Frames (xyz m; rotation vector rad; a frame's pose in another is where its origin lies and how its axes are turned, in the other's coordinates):
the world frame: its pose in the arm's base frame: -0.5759 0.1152 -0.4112 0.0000 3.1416 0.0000
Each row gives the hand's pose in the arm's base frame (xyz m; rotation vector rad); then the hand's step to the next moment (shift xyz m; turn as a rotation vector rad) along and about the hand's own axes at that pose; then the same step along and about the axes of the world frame.
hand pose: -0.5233 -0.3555 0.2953 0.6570 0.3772 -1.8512
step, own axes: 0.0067 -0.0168 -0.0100 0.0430 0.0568 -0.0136
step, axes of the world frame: 0.0148 0.0066 0.0129 -0.0450 -0.0458 0.0338
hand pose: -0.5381 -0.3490 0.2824 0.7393 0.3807 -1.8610
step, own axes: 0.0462 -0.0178 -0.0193 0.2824 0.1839 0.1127
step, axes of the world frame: 0.0222 -0.0150 0.0459 -0.0592 -0.3404 0.0832
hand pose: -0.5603 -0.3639 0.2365 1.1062 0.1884 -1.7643
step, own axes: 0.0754 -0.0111 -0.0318 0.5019 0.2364 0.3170
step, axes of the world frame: -0.0040 -0.0262 0.0782 0.0362 -0.6279 0.1127
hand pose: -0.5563 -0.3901 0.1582 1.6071 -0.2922 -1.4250
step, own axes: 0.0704 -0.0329 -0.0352 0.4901 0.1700 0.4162
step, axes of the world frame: -0.0388 -0.0150 0.0745 0.1520 -0.6313 0.1437
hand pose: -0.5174 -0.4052 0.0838 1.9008 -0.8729 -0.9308
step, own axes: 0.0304 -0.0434 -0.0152 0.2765 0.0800 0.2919
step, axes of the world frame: -0.0371 -0.0016 0.0407 0.1306 -0.3705 0.1170
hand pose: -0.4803 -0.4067 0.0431 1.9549 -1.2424 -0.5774
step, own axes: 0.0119 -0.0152 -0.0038 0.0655 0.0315 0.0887
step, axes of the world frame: -0.0165 -0.0055 0.0093 0.0518 -0.0978 0.0302
